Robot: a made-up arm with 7 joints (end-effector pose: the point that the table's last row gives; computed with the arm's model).
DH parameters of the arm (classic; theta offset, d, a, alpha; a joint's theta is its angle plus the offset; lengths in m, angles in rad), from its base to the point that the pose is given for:
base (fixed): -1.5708 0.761 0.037 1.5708
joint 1: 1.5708 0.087 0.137 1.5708
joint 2: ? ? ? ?
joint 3: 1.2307 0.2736 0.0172 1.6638
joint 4: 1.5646 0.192 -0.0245 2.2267
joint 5: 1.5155 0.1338 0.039 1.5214
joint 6: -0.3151 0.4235 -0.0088 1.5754
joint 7: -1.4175 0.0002 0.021 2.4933
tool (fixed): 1.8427 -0.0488 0 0
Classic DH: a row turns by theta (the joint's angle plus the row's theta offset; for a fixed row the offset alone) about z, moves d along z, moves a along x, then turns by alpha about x.
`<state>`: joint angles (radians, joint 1 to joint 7).
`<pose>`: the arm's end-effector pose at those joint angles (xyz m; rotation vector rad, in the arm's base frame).
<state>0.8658 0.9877 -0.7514 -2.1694 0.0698 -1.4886 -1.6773</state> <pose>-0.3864 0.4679 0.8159 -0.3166 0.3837 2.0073</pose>
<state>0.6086 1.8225 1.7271 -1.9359 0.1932 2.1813 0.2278</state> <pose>-0.0363 0.4457 0.7193 1.3021 2.0994 -0.1146</pose>
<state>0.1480 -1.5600 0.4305 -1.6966 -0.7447 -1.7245 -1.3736</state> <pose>-0.0715 0.5038 1.0902 -0.5566 -2.3157 -1.8046</pose>
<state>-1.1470 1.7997 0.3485 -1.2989 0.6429 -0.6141 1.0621</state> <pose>-0.5435 0.2799 1.3180 1.7294 0.5564 -0.1608</pose>
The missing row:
joint 2: 0 -0.229 0.178 -1.5708
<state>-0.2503 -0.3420 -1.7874 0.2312 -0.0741 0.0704 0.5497</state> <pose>-0.6903 -0.0692 1.2274 0.2706 0.5574 1.0604</pose>
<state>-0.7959 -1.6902 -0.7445 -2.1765 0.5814 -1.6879 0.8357</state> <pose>0.3240 0.0854 0.7848 -0.0586 -2.1885 1.2823</pose>
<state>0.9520 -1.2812 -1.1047 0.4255 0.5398 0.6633 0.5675</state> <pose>0.0677 0.5894 1.3473 -1.0756 2.7148 0.9326</pose>
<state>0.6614 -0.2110 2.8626 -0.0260 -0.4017 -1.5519 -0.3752</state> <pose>-0.6445 0.3746 0.9769 0.8924 -1.7338 0.5110</pose>
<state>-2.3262 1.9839 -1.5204 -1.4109 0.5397 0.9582 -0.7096</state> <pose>-0.4560 0.1171 0.7089 -0.7000 -0.4043 1.6845</pose>
